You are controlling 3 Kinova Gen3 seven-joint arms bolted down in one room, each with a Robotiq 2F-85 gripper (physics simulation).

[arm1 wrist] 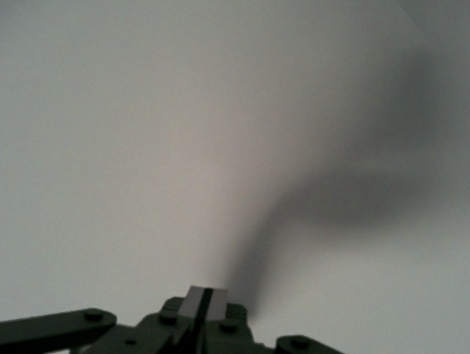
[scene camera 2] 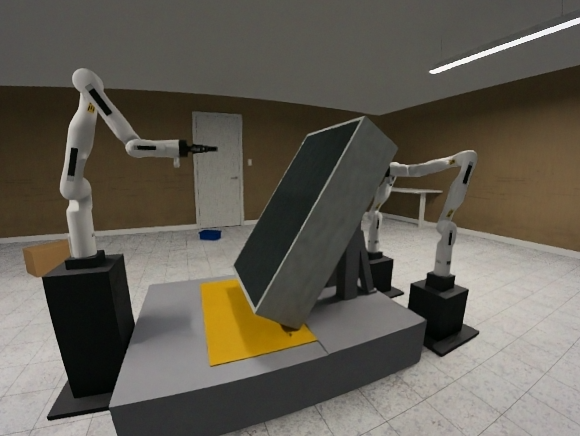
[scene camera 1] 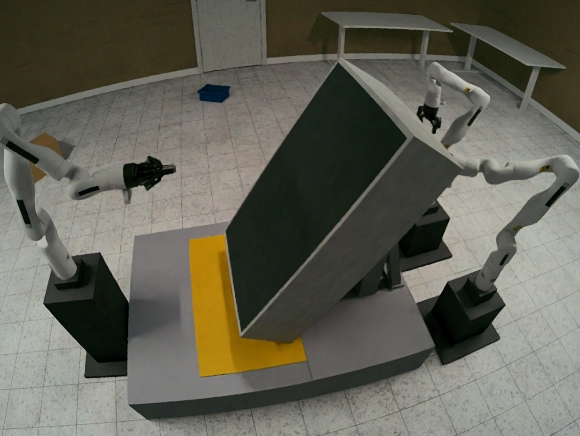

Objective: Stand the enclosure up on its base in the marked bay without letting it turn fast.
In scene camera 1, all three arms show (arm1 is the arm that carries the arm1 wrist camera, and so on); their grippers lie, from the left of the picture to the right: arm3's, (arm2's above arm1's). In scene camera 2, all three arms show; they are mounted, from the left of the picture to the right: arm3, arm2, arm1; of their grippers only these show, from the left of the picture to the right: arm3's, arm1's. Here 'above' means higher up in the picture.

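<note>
The enclosure (scene camera 1: 320, 190) (scene camera 2: 305, 215), a large grey box with a dark front, is tilted. Its top leans right and its low end is over the yellow marked bay (scene camera 1: 212, 310) (scene camera 2: 222, 325). A pale enclosure face (arm1 wrist: 150, 150) fills the arm1 wrist view. My arm1 gripper (arm1 wrist: 203, 295) (scene camera 2: 388, 172) is shut and empty, close to that face; contact cannot be told. The enclosure mostly hides it in the scene views. My arm2 gripper (scene camera 1: 434, 130) is shut and empty, pointing down behind the enclosure's upper end. My arm3 gripper (scene camera 1: 172, 169) (scene camera 2: 214, 149) is shut and empty, left of the enclosure, apart from it.
A dark support stand (scene camera 1: 371, 280) (scene camera 2: 347, 272) is on the grey platform (scene camera 1: 155, 280) (scene camera 2: 155, 320), under the enclosure's raised side. Arm pedestals stand around the platform. A blue bin (scene camera 1: 214, 93) (scene camera 2: 210, 235) and a brown box (scene camera 1: 47, 147) (scene camera 2: 45, 257) lie on the floor.
</note>
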